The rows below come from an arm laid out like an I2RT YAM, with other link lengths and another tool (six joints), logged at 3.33 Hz.
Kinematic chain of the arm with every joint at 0, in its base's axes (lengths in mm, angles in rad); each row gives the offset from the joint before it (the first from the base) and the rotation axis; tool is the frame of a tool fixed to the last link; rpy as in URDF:
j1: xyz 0 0 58.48 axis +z
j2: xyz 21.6 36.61 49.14 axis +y
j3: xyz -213.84 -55.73 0 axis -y
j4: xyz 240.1 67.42 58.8 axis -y
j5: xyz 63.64 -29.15 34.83 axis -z
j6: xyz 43.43 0 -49.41 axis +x
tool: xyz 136 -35 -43 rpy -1.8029 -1.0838 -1.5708
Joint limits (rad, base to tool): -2.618..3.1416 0..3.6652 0..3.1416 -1.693..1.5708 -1.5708..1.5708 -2.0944..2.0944
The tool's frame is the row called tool.
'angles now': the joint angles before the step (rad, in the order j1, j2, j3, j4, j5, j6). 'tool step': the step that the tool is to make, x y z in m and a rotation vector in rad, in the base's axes. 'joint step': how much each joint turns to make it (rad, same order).
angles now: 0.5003 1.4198 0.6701 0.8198 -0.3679 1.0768
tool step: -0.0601 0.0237 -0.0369 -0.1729 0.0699 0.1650
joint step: 0.1228 -0.0776 -0.0244 -0.2494 -0.0395 -0.1189
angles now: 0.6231 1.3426 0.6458 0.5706 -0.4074 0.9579
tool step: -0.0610 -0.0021 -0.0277 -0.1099 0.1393 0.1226
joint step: 0.0756 -0.1158 -0.0481 -0.2502 -0.0457 -0.0125
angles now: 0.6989 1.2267 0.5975 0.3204 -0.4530 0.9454
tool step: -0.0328 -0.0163 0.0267 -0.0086 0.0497 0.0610
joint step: -0.0077 -0.2007 0.0126 -0.2562 -0.0732 0.0018
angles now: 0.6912 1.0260 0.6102 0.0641 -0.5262 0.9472
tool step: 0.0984 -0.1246 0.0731 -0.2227 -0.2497 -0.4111
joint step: -0.3631 -0.1338 0.2854 -0.4424 0.1609 -0.3048
